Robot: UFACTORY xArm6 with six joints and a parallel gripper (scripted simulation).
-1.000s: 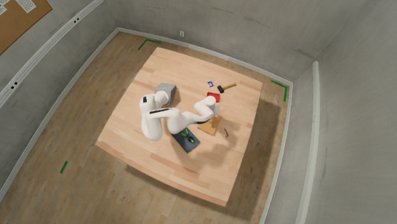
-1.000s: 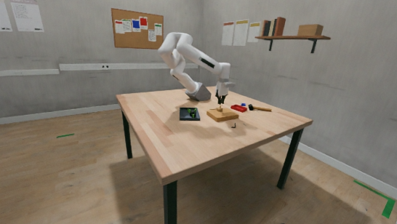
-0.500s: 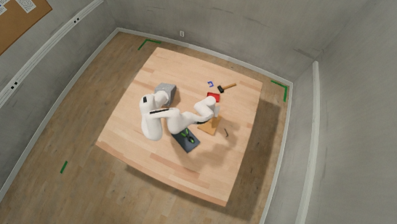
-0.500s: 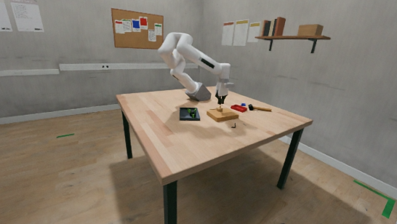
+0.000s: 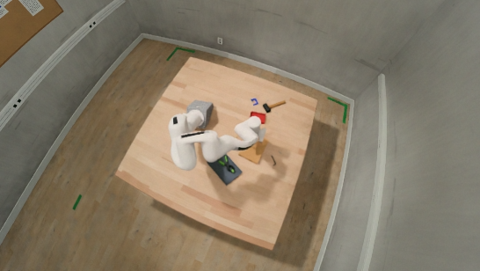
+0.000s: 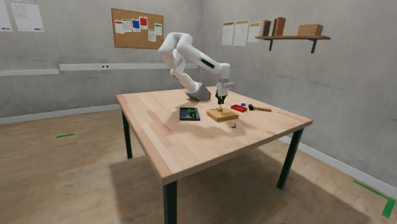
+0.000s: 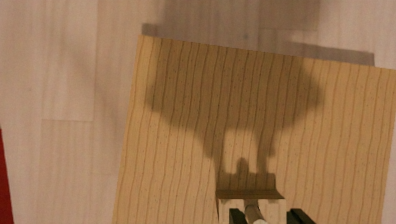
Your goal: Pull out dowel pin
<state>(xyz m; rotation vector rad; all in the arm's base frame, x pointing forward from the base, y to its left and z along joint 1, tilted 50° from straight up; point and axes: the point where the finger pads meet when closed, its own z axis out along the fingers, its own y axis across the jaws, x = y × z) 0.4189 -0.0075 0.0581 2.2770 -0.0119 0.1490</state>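
Now: the dowel pin 50 mm below my hand. From my hand the other things lie so: hex key (210 mm ahead, 110 mm below, 70 mm to the right); then thin wooden stick (110 mm behind, 100 mm below, 40 mm to the left); then wooden block (70 mm below).
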